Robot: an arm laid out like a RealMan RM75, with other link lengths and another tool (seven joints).
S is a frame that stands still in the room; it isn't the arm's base.
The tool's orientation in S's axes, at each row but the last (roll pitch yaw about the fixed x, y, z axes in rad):
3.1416 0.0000 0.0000
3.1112 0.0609 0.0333
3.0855 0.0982 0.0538
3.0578 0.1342 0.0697
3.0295 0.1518 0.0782
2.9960 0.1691 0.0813
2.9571 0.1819 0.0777
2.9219 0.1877 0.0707
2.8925 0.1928 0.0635
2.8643 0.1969 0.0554
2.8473 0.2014 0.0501
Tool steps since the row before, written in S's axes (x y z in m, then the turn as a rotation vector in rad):
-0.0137 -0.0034 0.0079 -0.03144 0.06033 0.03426
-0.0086 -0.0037 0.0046 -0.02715 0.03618 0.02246
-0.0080 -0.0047 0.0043 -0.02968 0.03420 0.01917
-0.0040 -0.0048 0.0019 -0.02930 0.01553 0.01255
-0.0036 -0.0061 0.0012 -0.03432 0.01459 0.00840
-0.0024 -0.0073 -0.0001 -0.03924 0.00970 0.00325
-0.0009 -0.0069 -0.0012 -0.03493 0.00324 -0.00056
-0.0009 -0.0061 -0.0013 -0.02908 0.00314 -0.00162
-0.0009 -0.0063 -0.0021 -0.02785 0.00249 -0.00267
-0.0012 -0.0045 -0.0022 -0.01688 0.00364 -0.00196
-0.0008 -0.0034 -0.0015 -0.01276 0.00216 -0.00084
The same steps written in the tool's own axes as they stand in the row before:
-0.0137 0.0034 -0.0079 -0.03144 -0.06033 -0.03426
-0.0090 0.0035 -0.0040 -0.02725 -0.03641 -0.02196
-0.0086 0.0045 -0.0032 -0.02954 -0.03477 -0.01833
-0.0045 0.0046 -0.0009 -0.02957 -0.01675 -0.01011
-0.0042 0.0058 0.0001 -0.03397 -0.01675 -0.00521
-0.0029 0.0069 0.0016 -0.03832 -0.01319 0.00135
-0.0012 0.0064 0.0027 -0.03390 -0.00709 0.00560
-0.0011 0.0055 0.0028 -0.02798 -0.00658 0.00567
-0.0009 0.0055 0.0038 -0.02661 -0.00607 0.00662
-0.0010 0.0036 0.0036 -0.01595 -0.00581 0.00373
-0.0006 0.0027 0.0026 -0.01221 -0.00365 0.00240

